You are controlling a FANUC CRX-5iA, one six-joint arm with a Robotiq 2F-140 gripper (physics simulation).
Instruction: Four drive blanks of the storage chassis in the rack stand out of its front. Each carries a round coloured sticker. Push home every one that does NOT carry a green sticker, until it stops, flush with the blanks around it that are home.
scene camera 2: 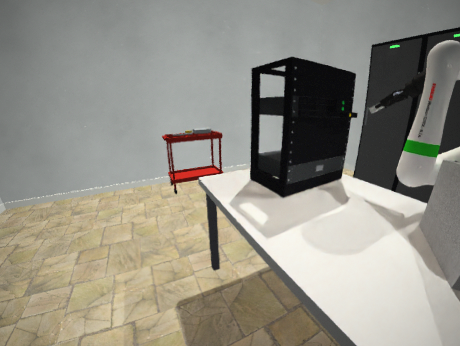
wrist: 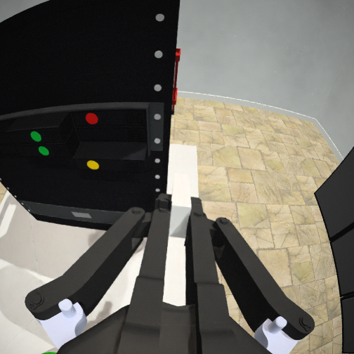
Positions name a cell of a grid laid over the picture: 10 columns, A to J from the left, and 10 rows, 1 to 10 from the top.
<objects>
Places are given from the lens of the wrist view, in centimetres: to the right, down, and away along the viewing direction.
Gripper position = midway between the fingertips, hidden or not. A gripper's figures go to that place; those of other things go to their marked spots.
my gripper (wrist: F6): 1, 1, 21
black rack (wrist: B2): -14, -14, 17
</objects>
